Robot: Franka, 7 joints.
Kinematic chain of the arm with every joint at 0, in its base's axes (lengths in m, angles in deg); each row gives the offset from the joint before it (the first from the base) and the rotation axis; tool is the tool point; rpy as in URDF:
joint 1: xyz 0 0 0.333 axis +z
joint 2: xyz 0 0 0 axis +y
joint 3: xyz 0 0 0.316 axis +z
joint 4: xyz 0.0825 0 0 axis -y
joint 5: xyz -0.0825 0 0.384 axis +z
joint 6: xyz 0 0 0 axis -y
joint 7: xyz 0.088 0 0 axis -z
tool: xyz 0 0 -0.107 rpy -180 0 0
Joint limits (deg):
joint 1: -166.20..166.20
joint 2: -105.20..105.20
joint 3: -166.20..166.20
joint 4: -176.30..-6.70
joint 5: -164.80..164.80
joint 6: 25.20..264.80
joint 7: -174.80..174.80
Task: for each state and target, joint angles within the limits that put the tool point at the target. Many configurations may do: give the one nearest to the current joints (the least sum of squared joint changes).
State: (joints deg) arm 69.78 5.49 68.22 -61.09 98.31 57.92 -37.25
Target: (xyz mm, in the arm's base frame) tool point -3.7 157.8 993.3
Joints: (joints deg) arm 54.77 19.58 76.78 -17.85 107.44 26.47 -37.25
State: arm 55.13 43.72 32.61 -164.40 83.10 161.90 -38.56
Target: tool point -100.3 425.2 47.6
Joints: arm 60.92 45.27 39.31 -133.34 79.78 159.68 -38.56
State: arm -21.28 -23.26 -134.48 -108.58 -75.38 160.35 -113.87
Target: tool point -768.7 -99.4 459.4
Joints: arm -20.85 -43.46 -141.68 -72.48 -71.28 155.58 -113.87
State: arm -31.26 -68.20 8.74 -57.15 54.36 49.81 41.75
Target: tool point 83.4 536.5 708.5
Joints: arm -59.97 -77.93 35.35 -63.93 57.30 50.80 41.75
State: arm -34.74 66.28 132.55 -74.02 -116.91 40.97 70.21
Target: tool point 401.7 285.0 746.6
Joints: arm -20.77 57.92 132.68 -89.33 -111.36 39.92 70.21
